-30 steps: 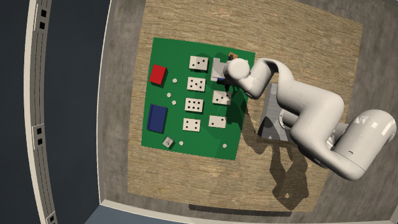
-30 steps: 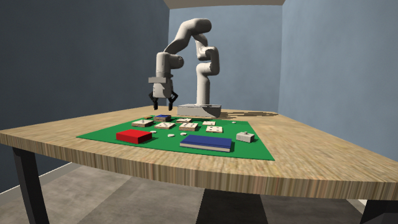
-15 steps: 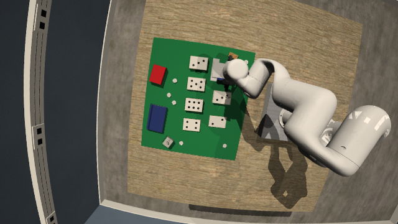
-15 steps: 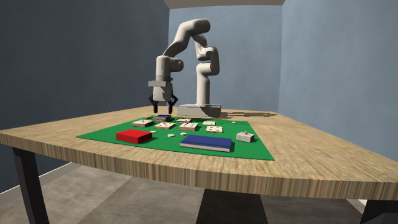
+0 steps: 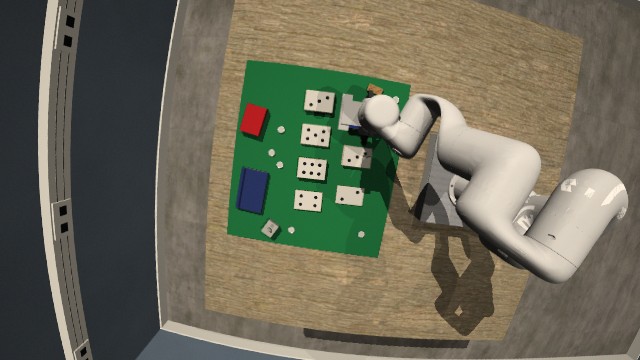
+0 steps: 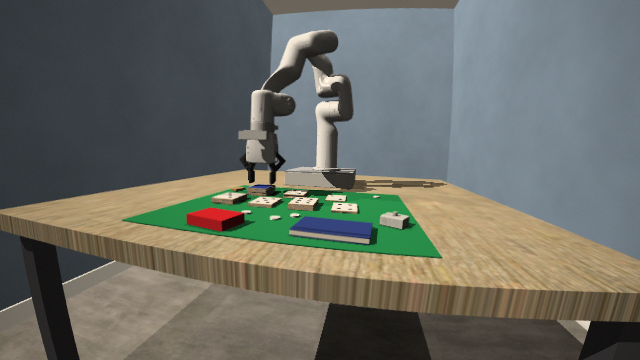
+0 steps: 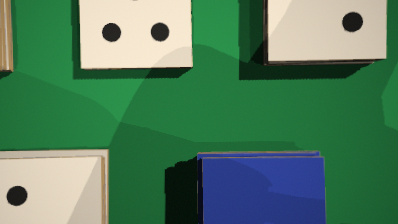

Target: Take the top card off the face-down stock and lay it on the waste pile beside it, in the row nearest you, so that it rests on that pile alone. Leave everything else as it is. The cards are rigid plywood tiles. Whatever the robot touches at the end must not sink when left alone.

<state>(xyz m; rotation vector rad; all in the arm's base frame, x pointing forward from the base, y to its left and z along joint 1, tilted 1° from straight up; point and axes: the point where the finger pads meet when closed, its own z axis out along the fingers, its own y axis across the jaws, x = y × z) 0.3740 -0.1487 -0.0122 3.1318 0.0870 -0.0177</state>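
Right now my hand is 20 mm past the brown piece, 100 mm to the left of it and 40 mm above it. From my hand the other things lie so: blue book 320 mm ahead, 290 mm to the left, 40 mm below; then red box 340 mm ahead, 60 mm to the left, 40 mm below; then green mat 130 mm ahead, 160 mm to the left, 60 mm below.
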